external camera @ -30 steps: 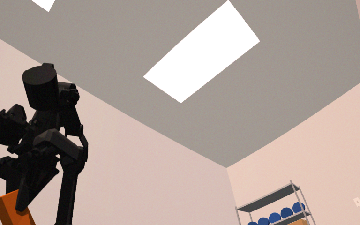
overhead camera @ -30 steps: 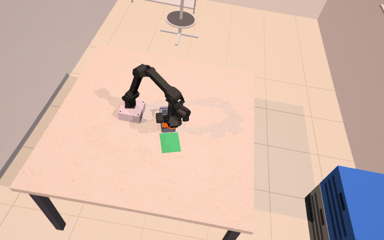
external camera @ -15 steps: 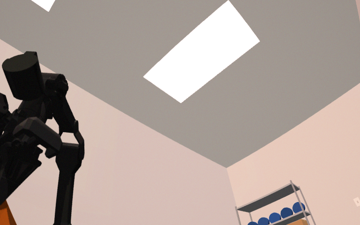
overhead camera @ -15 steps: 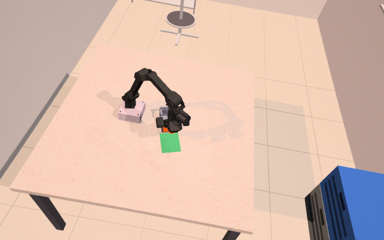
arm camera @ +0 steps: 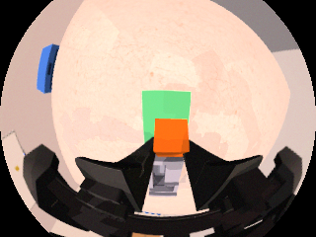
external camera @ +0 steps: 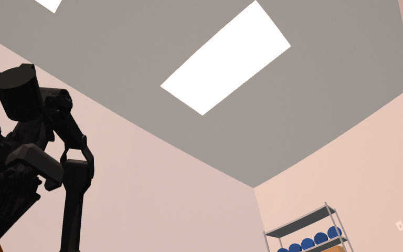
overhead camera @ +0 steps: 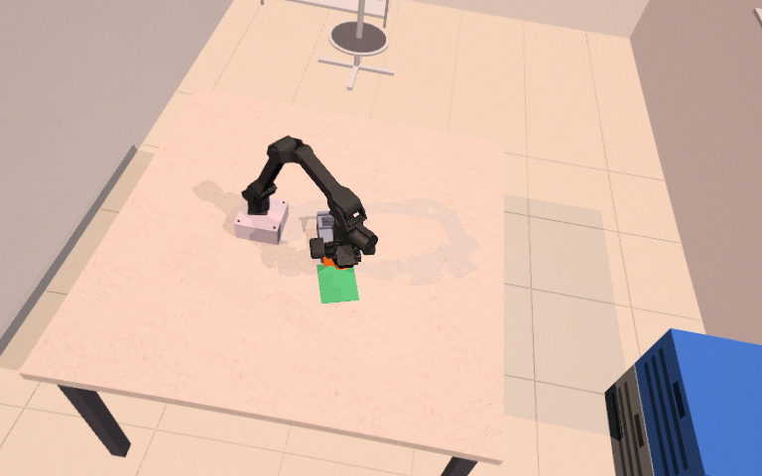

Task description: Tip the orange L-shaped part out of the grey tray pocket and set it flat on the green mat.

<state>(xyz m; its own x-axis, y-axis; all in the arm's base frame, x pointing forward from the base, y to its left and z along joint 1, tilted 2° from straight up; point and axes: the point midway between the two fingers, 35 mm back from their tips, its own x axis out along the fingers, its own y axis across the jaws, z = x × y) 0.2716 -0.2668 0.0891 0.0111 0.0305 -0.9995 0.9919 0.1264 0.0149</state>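
Right now the green mat is 20 mm to the left of my gripper tip and 140 mm below it. Round my gripper tip: orange L-shaped part (20 mm behind, 30 mm to the left, 30 mm below).
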